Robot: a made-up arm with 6 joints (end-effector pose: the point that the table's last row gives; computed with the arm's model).
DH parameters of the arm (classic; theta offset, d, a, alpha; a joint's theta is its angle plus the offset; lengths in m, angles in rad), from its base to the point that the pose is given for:
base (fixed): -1.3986 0 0.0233 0
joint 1: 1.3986 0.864 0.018 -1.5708
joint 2: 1.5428 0 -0.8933 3.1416
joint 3: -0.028 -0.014 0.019 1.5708
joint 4: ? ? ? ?
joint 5: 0 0.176 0.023 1.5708
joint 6: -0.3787 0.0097 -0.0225 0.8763
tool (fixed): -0.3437 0.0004 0 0
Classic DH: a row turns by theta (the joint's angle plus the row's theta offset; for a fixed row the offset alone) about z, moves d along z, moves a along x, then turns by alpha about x.
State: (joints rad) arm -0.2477 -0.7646 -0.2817 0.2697 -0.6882 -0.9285
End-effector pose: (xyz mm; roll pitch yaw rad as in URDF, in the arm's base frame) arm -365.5 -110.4 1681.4 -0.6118 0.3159 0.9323
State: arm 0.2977 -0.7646 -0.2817 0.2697 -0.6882 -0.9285
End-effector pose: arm -266.5 -289.4 1681.4 -0.6118 0.3159 1.4777
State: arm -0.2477 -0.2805 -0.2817 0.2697 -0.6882 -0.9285
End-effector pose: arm 42.9 -213.7 1752.5 -0.1110 0.4595 1.1256
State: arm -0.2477 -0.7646 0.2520 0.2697 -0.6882 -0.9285
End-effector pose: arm -497.2 -77.1 1798.1 -1.1033 0.0834 0.8322
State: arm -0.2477 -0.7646 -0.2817 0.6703 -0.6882 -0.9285
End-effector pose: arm -387.6 -66.5 1742.8 -0.8121 0.6226 0.6524
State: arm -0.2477 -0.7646 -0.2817 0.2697 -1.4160 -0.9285
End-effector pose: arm -370.4 -105.3 1693.3 0.1385 0.4662 1.0518
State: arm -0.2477 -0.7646 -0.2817 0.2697 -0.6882 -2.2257
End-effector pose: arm -368.6 -105.2 1654.9 -0.0740 -0.8629 0.4772
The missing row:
joint 4: 0 -0.356 -0.011 -1.5708
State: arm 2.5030 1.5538 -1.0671 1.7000 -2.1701 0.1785
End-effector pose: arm -572.2 334.1 588.3 -0.6873 -0.9416 2.9023
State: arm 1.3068 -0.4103 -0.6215 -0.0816 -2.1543 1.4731
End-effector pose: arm 137.5 -79.1 1594.1 0.1930 -0.2058 -0.9687
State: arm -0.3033 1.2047 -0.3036 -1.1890 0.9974 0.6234
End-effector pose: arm 646.1 -277.6 845.0 0.7018 1.2803 1.5214
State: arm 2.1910 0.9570 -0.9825 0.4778 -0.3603 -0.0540
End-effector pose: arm -273.8 615.2 1048.4 1.1238 -0.3912 -1.1175
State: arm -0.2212 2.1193 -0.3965 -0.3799 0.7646 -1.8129
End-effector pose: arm 383.8 -270.9 291.1 0.6874 0.5662 0.1867
